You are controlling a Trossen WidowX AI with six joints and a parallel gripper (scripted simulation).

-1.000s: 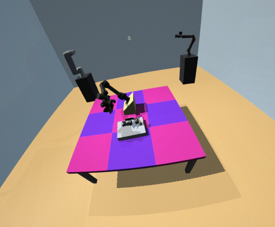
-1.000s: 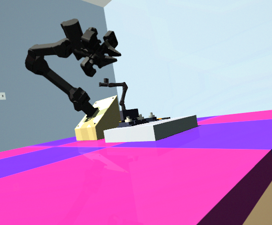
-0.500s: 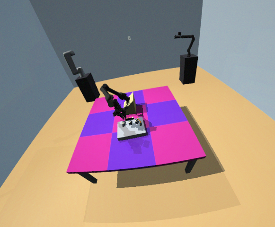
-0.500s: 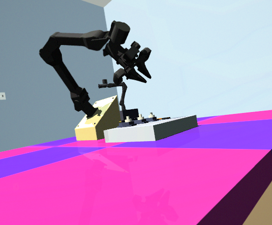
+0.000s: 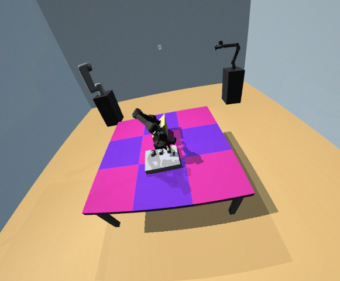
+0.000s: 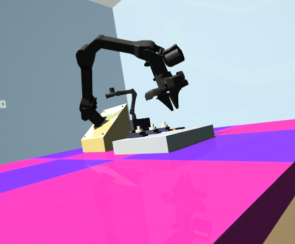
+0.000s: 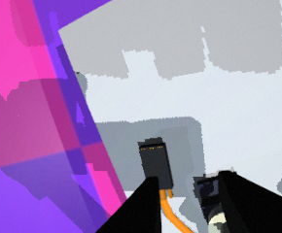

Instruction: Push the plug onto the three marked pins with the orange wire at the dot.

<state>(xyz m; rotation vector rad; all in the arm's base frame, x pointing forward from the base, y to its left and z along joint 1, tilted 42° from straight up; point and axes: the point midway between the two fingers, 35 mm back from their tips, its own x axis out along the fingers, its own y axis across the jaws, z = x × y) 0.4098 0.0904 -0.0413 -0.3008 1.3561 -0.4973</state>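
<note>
My gripper tip is now 80 mm to the left of the servo, 80 mm above it and 70 mm past it. The rest, counted from my gripper tip: printed holder: 100 mm below, 70 mm to the right, 40 mm ahead.
</note>
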